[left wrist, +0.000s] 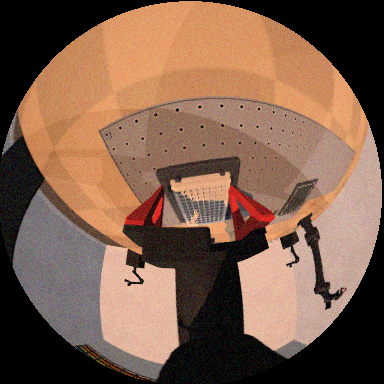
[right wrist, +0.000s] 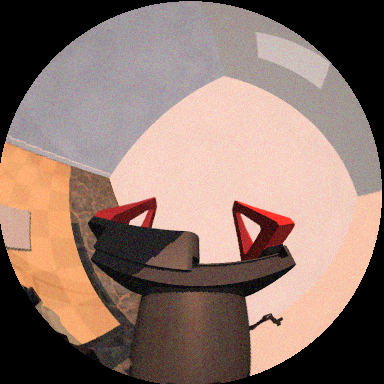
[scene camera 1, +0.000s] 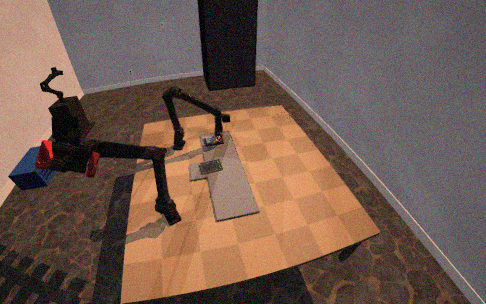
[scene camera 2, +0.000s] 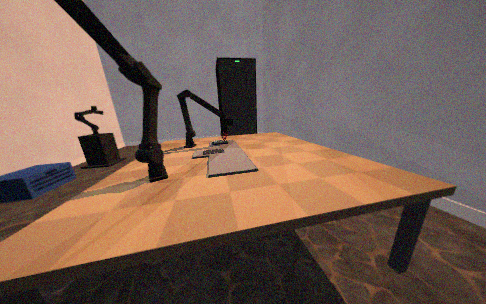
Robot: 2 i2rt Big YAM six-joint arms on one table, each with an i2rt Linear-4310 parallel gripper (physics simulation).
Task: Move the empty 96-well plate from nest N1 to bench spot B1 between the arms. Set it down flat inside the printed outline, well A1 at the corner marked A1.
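Frame: origin at the left arm's base, x left, y back, z up, level; centimetres.
Where they show: left gripper, between the fingertips: (left wrist: 197, 187) (scene camera 1: 219, 137) (scene camera 2: 224, 140); right gripper, between the fingertips: (right wrist: 194, 203) (scene camera 1: 74, 167); left arm's base, origin of its link: (scene camera 1: 179, 145) (scene camera 2: 190, 146); right arm's base, origin of its link: (left wrist: 304, 218) (scene camera 1: 172, 216) (scene camera 2: 158, 176).
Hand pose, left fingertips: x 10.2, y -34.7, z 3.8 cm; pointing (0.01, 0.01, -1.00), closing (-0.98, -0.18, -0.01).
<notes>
Things, the pixels of their top centre, and the offset from my left fingertips. Level surfaces: height alone.
- pale 96-well plate, centre of its top: (left wrist: 203, 208) (scene camera 1: 213, 138) (scene camera 2: 219, 140) dx -2.5, dy +4.8, dz +0.1 cm
- dark nest N1, centre of its top: (left wrist: 203, 206) dx -2.5, dy +4.7, dz -0.4 cm
- grey deck, height of its surface: dz -2.5 cm
- table, height of its surface: dz -3.8 cm
The pale 96-well plate (scene camera 1: 211, 140) (scene camera 2: 218, 142) (left wrist: 200, 204) sits in the dark nest N1 (left wrist: 200, 166) at the far end of the grey deck (scene camera 1: 233, 189) (scene camera 2: 228, 161) (left wrist: 214, 132). My left gripper (scene camera 1: 218, 136) (scene camera 2: 223, 137) (left wrist: 197, 187) is open, low over the plate, with one red finger on each long side. The dark printed outline B1 (scene camera 1: 200, 167) (left wrist: 288, 198) lies on the deck nearer the middle, with nothing on it. My right gripper (scene camera 1: 68, 158) (right wrist: 194, 203) is open and empty, held high beyond the table's left edge and facing the wall.
A tall black cabinet (scene camera 1: 227, 42) (scene camera 2: 236, 95) stands behind the table (scene camera 1: 286, 212) (scene camera 2: 302, 196). A small third arm on a dark pedestal (scene camera 1: 66, 114) (scene camera 2: 97, 147) stands on the floor to the left, by a blue stack (scene camera 2: 53, 176).
</notes>
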